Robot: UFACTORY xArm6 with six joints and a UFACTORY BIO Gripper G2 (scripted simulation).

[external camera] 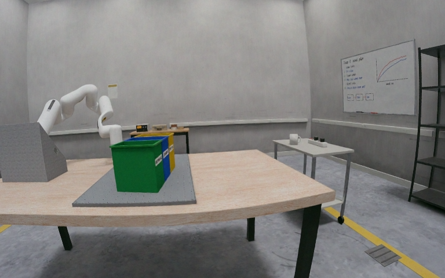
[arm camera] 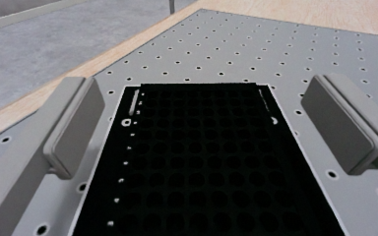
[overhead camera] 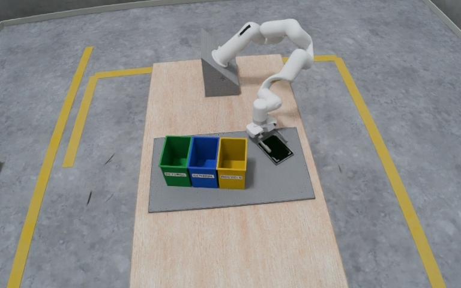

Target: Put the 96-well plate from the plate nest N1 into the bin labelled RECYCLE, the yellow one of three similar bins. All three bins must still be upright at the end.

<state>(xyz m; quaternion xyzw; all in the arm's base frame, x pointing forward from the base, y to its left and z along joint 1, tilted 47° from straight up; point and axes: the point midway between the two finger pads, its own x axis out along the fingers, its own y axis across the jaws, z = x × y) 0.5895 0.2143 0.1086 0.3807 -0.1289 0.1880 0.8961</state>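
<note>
My gripper is now 30 mm above the black 96-well plate. The rest, counted from my hand: blue bin: 90 mm ahead, 370 mm to the right, 40 mm above; black plate nest N1: 40 mm below; yellow recycle bin: 120 mm ahead, 240 mm to the right, 40 mm above.
</note>
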